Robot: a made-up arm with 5 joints. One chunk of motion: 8 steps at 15 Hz.
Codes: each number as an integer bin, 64 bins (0 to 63) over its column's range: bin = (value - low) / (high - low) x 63, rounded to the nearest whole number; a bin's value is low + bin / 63 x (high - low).
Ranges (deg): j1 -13..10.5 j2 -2.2..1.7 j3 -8.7..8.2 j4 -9..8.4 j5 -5.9..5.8
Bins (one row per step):
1: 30 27 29 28 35
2: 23 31 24 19 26
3: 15 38 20 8 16
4: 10 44 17 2 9
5: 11 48 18 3 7
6: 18 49 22 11 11
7: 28 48 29 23 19
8: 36 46 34 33 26
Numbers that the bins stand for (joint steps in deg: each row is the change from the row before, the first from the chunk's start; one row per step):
1: -1.810 -0.529 -0.921 -1.267 0.600
2: -4.421 -0.281 -2.262 -3.752 -1.071
3: -7.405 0.152 -3.335 -6.790 -2.929
4: -9.270 0.524 -4.140 -8.448 -4.229
5: -8.897 0.771 -3.871 -8.171 -4.600
6: -6.286 0.833 -2.798 -5.962 -3.857
7: -2.556 0.771 -0.921 -2.648 -2.371
8: 0.429 0.648 0.421 0.114 -1.071

